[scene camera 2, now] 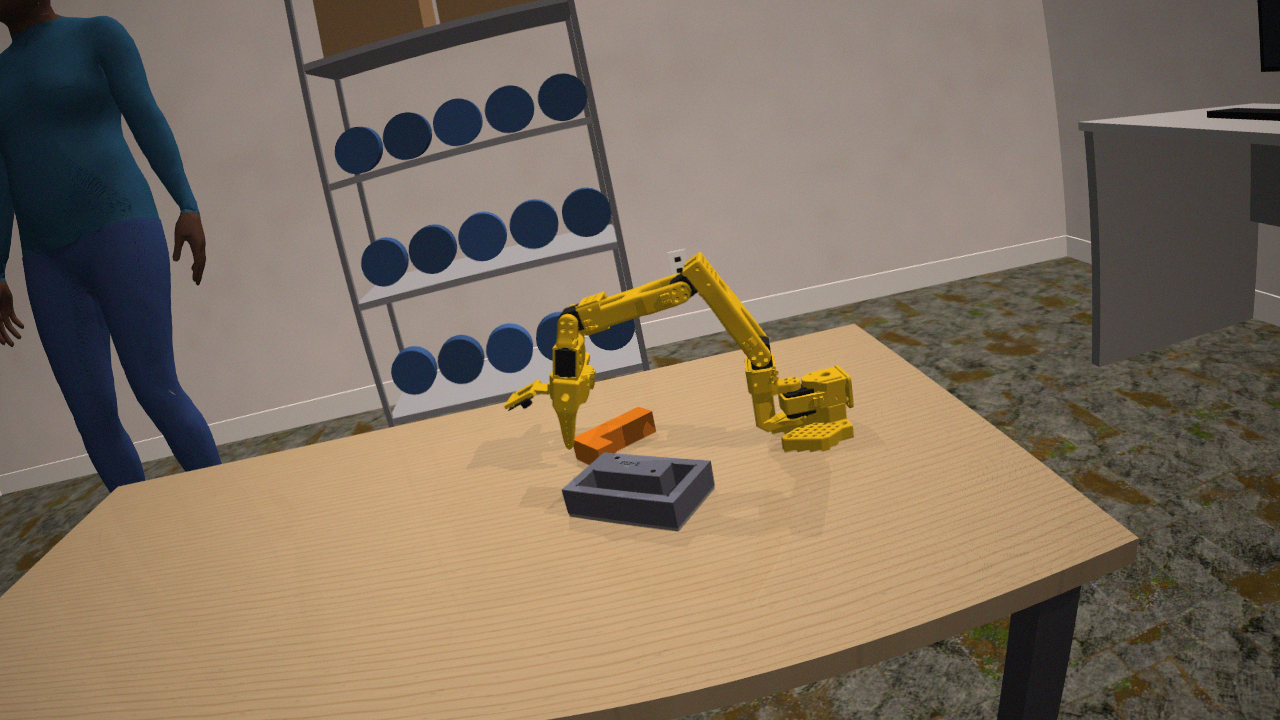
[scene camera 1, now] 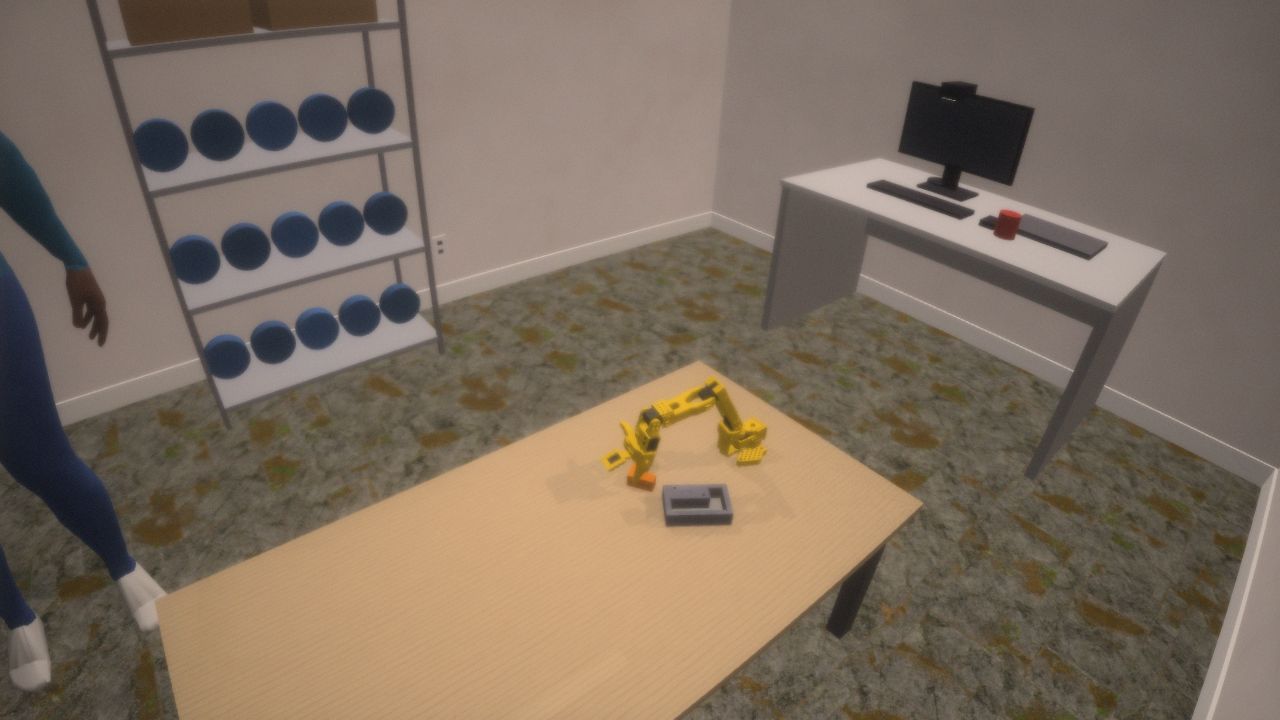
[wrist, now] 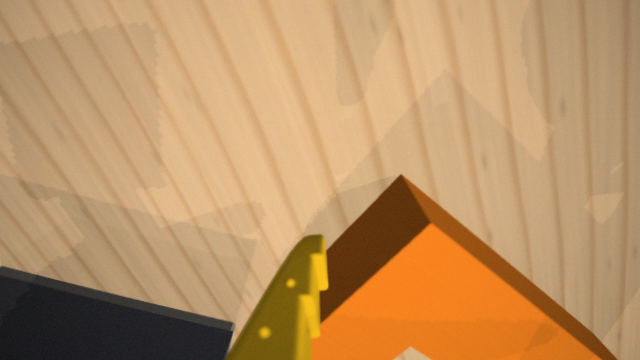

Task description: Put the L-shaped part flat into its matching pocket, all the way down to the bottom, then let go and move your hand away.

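Pixels of known places: end effector, tool point: (scene camera 2: 569, 444) (scene camera 1: 633, 480) (wrist: 325, 254); arm's base, origin of the base link: (scene camera 2: 796, 436) (scene camera 1: 736, 455).
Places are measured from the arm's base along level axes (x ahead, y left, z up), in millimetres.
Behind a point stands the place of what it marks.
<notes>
The orange L-shaped part (scene camera 1: 646, 482) @[x 248, y -42, z 25 mm] (scene camera 2: 626, 431) @[x 200, y -89, z 20 mm] (wrist: 435, 280) @[x 255, y -79, z 30 mm] lies flat on the table, behind and to the left of the grey pocket block (scene camera 1: 696, 517) @[x 235, y 103, z 28 mm] (scene camera 2: 622, 510) @[x 225, y 111, z 19 mm] (wrist: 115, 325) @[x 256, y 25, z 13 mm] and apart from it. The block's L-shaped pocket runs around a raised inner piece and holds no part. My gripper (scene camera 1: 623, 467) @[x 273, y -57, z 33 mm] (scene camera 2: 538, 427) is fully open and empty, pointing down at the left end of the orange part. In the wrist view its fixed jaw (wrist: 295, 305) @[x 277, y -53, z 51 mm] shows close beside a corner of the part; contact is unclear. The moving jaw is outside that view.
The wooden table (scene camera 1: 447, 573) @[x 704, y -96, z 0 mm] (scene camera 2: 358, 582) @[x 534, y 128, z 0 mm] carries the arm's base (scene camera 1: 738, 438) @[x 30, y 21, z 82 mm] (scene camera 2: 819, 394) @[x -29, y 21, z 57 mm], behind and right of the pocket block. A shelf rack (scene camera 1: 162, 234) (scene camera 2: 328, 192) with blue discs, a person (scene camera 2: 89, 161) and a white desk (scene camera 1: 832, 183) stand beyond the table.
</notes>
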